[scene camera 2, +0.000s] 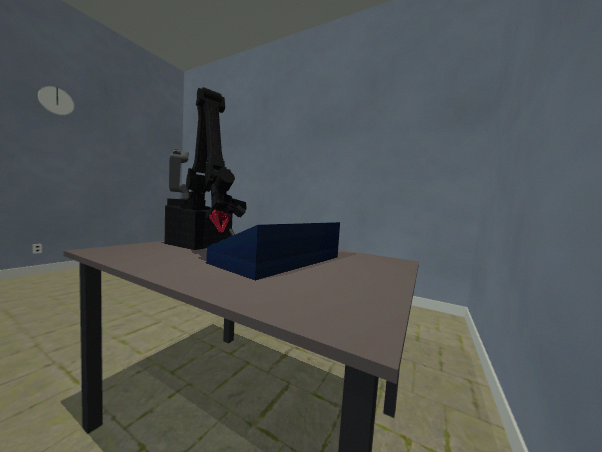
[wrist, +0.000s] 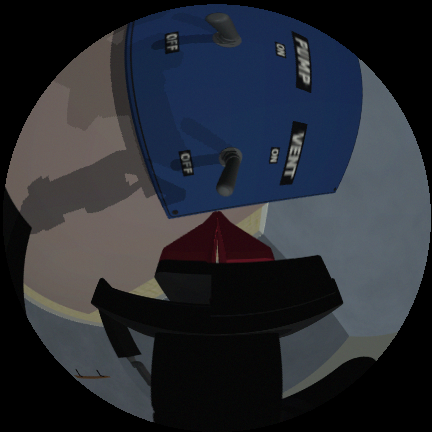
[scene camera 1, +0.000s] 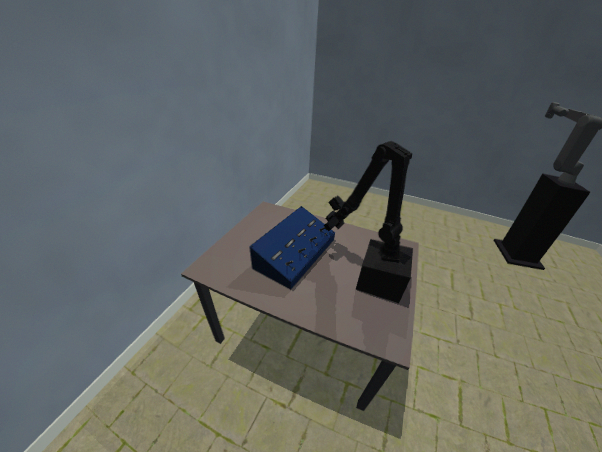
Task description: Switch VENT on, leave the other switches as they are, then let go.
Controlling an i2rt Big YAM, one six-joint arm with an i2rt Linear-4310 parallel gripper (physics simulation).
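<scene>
A blue sloped switch panel [scene camera 1: 280, 236] [scene camera 2: 300, 242] [wrist: 255, 100] stands on the table. The VENT lever [wrist: 229, 175] is at the panel's end nearest the gripper. In the wrist view its tip leans slightly to the OFF side of its base. The PUMP lever [wrist: 222, 27] beside it also leans slightly that way. My gripper [scene camera 1: 327, 226] [scene camera 2: 221, 229] [wrist: 216, 217] is shut, with nothing between its red fingers. In the wrist view its fingertips show just below the VENT lever's tip, with a small gap between them; the depth between them is hard to tell.
The panel's other switches [scene camera 1: 302, 252] [scene camera 1: 290, 265] stand in a row along the slope. The arm's black base block [scene camera 1: 384, 275] [scene camera 2: 180, 227] stands on the table [scene camera 1: 230, 255] [scene camera 2: 320, 295]. A second grey arm [scene camera 1: 575, 145] stands on a separate black pedestal [scene camera 1: 545, 220] away from the table.
</scene>
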